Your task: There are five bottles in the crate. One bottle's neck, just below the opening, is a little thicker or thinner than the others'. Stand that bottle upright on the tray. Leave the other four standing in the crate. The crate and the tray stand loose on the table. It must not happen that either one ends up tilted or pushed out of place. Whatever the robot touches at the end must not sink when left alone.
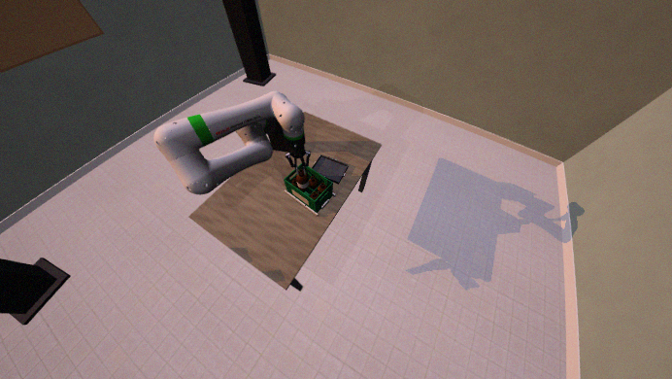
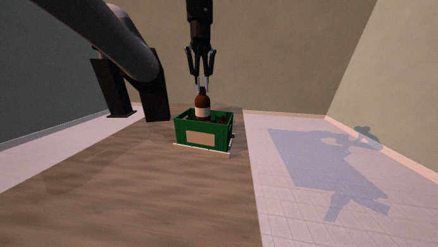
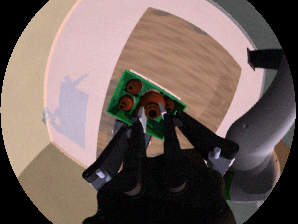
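The brown bottle lies 90 mm below my hand. From my hand the other things lie so: dark tray: 60 mm ahead, 310 mm to the left, 320 mm below; then green crate: 10 mm ahead, 40 mm to the left, 250 mm below.
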